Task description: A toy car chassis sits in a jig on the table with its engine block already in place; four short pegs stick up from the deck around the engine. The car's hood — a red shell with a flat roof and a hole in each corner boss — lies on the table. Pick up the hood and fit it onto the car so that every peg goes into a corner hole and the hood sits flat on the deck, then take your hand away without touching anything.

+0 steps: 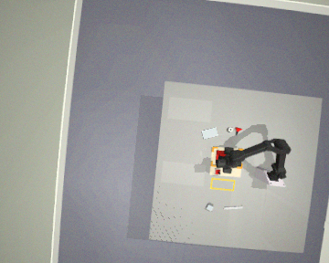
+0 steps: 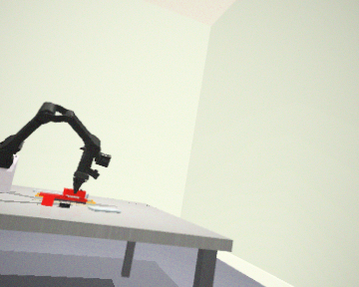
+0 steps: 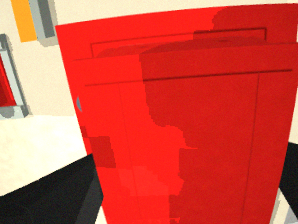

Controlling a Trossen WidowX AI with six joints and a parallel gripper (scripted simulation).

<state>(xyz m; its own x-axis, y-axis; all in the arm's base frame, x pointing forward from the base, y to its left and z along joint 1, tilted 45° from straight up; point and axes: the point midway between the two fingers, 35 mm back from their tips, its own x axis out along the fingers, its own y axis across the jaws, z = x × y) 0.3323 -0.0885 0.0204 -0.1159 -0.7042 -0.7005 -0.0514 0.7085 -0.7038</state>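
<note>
Now: gripper tip 10 mm below the red hood. The rest, counted from my gripper tip: small pale cube 410 mm to the left, 50 mm ahead, 30 mm below; then pale plate 180 mm to the right, 130 mm ahead, 40 mm below; then ring 230 mm to the right, 30 mm below, 30 mm behind.
</note>
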